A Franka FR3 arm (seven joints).
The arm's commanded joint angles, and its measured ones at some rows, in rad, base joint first. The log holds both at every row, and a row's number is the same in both.
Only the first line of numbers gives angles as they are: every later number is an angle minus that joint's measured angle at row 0.
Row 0, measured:
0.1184 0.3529 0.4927 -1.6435 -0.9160 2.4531 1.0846
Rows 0 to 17, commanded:
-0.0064 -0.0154 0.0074 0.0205 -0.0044 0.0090 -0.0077
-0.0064 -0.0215 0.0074 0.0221 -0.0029 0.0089 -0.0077
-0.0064 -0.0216 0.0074 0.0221 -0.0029 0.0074 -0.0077
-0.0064 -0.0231 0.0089 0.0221 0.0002 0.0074 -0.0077
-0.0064 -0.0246 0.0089 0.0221 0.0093 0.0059 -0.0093
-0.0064 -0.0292 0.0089 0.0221 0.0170 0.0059 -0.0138
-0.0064 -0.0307 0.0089 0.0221 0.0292 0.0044 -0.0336
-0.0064 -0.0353 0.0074 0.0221 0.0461 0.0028 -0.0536
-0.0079 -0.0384 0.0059 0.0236 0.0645 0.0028 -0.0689
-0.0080 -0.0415 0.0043 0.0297 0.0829 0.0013 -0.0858
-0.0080 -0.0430 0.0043 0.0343 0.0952 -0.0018 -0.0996
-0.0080 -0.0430 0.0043 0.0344 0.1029 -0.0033 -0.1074
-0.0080 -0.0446 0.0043 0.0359 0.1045 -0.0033 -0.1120
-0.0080 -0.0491 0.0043 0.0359 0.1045 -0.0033 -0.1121
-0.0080 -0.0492 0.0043 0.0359 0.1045 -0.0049 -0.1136
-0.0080 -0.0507 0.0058 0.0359 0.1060 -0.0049 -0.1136
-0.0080 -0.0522 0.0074 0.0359 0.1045 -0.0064 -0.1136
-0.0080 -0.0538 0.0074 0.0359 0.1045 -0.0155 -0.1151
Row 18, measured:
-0.0044 -0.0270 0.0033 0.0269 0.0865 -0.0006 -0.0890
